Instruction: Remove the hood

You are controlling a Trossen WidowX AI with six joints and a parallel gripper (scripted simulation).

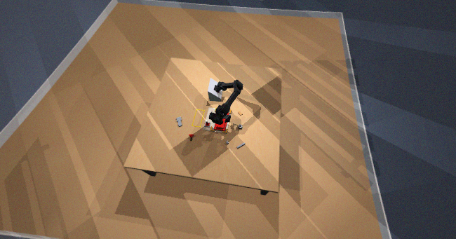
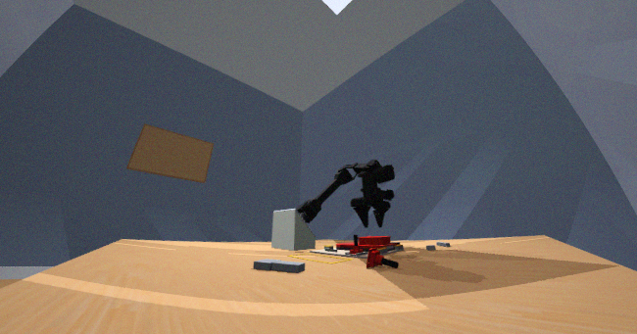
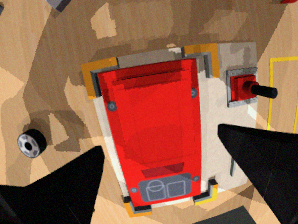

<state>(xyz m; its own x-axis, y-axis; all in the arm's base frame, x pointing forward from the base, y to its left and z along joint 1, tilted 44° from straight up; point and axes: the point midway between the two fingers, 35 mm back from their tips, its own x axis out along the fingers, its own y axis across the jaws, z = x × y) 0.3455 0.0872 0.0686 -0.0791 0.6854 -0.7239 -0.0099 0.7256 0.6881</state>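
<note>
The red hood is 40 mm below my gripper tip. Also, from my gripper tip: black wheel: 180 mm to the left, 70 mm below, 20 mm behind.
</note>
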